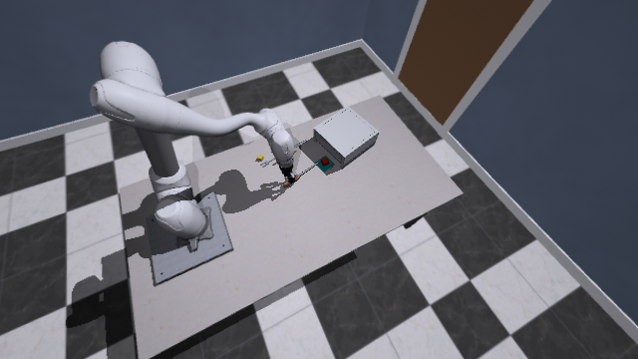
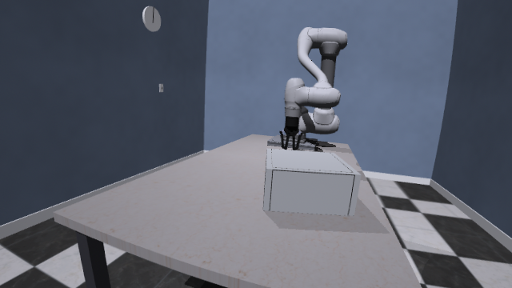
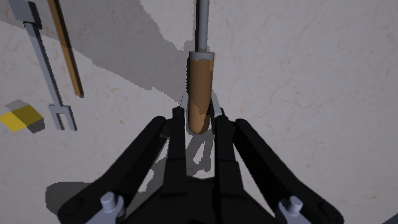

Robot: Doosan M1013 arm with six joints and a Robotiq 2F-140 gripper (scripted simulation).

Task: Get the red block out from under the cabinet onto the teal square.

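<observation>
The hook tool is 130 mm ahead of my hand, 10 mm to the left of it and 20 mm below it. Also, from my hand: thin brown stick (20 mm ahead, 190 mm to the left, 30 mm below); then red block (250 mm ahead, 80 mm to the left, 20 mm below); then grey forked tool (50 mm behind, 200 mm to the left, 30 mm below).
</observation>
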